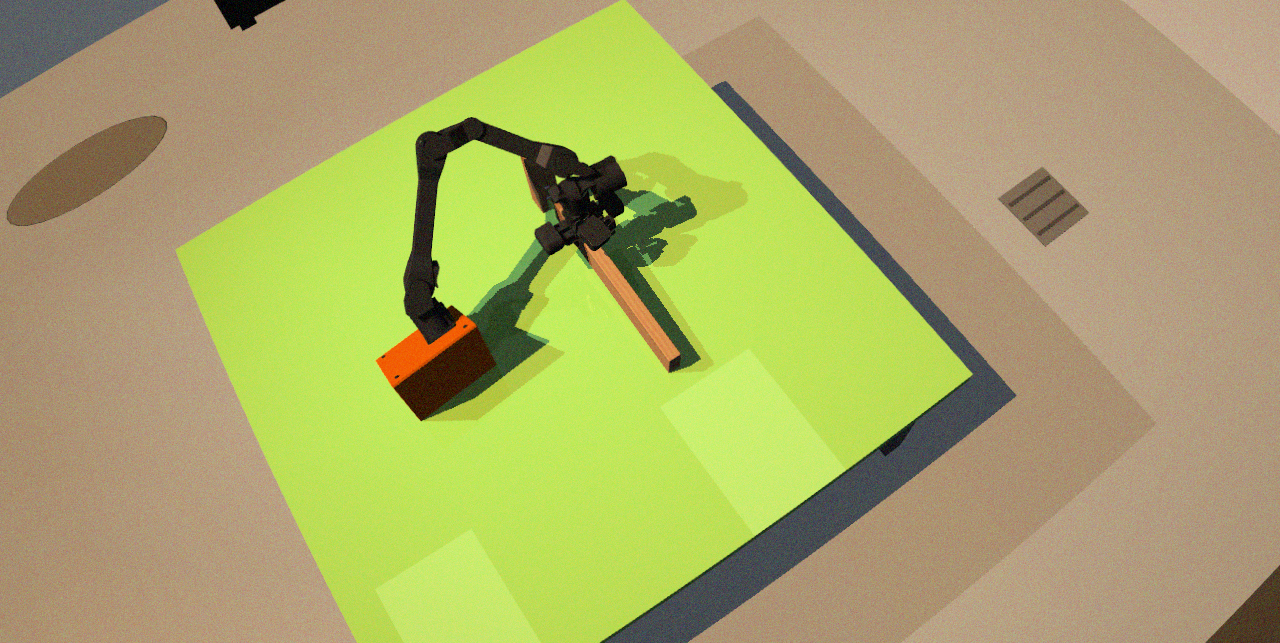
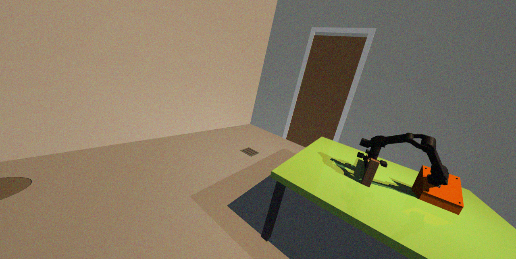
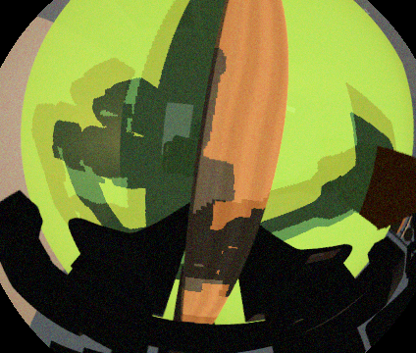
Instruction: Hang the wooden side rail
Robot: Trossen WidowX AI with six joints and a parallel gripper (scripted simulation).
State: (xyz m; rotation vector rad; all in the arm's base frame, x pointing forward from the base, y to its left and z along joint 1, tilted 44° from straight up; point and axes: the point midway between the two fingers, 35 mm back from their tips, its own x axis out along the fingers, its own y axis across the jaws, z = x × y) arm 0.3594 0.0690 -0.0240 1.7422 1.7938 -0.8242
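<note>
Now: gripper tip 16 cm to the right of the headboard post, 4 cm below it and 1 cm short of it.
</note>
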